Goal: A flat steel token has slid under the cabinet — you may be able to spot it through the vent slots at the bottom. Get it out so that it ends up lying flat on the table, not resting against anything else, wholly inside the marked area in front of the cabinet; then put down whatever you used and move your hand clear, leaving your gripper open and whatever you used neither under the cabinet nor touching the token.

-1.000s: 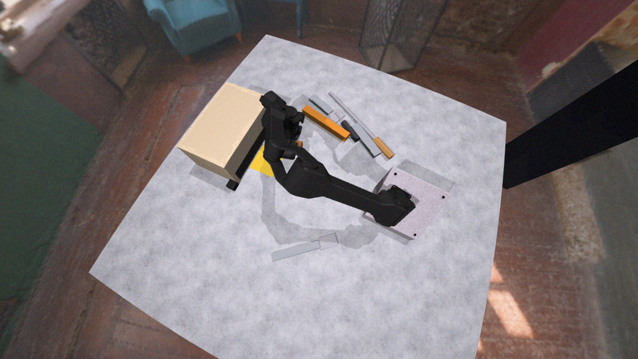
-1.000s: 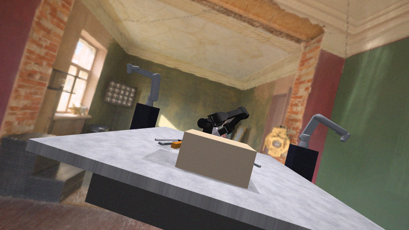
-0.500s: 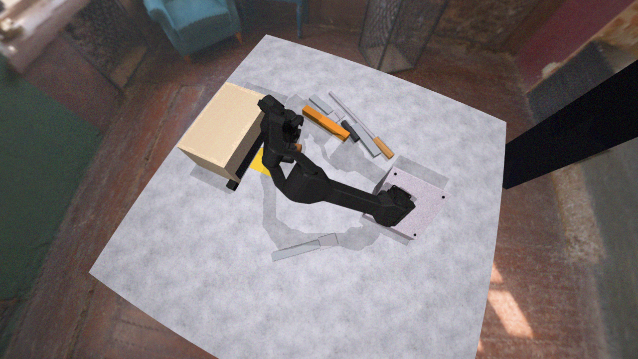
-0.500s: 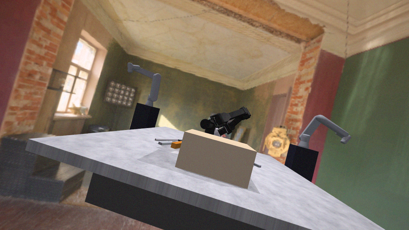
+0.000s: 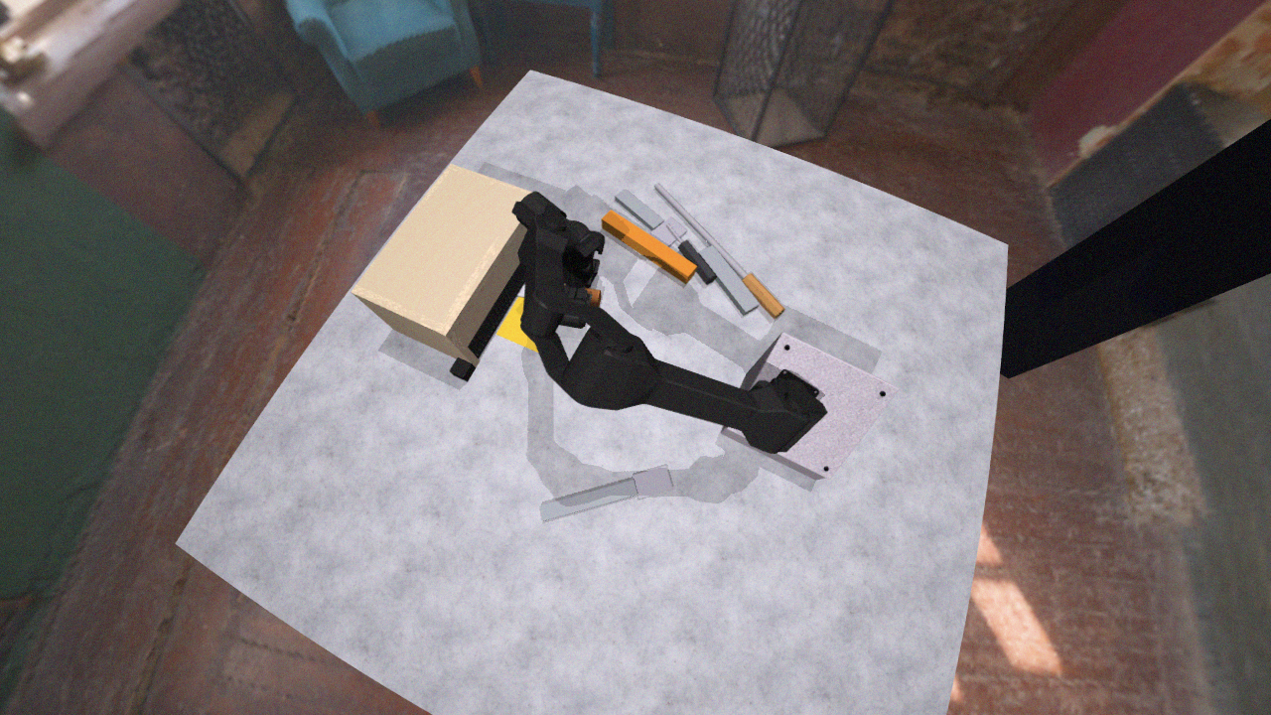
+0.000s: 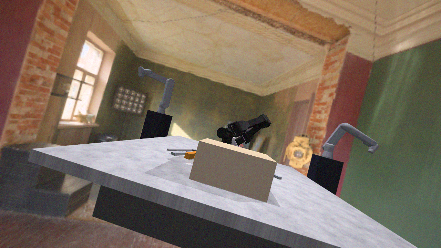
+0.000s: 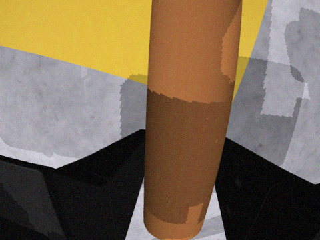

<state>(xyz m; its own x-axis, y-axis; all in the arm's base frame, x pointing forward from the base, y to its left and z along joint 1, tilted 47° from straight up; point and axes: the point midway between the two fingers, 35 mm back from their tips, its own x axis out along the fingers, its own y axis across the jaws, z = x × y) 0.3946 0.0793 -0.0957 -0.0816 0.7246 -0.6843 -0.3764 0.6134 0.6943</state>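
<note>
Now: gripper tip 17 cm to the left of the orange bar, 5 cm past it and 1 cm below it. Round my gripper tip: flat grey token (20 cm ahead, 11 cm to the left); grey bar (22 cm behind, 20 cm to the right); black-handled tool (21 cm to the right, 11 cm behind).
</note>
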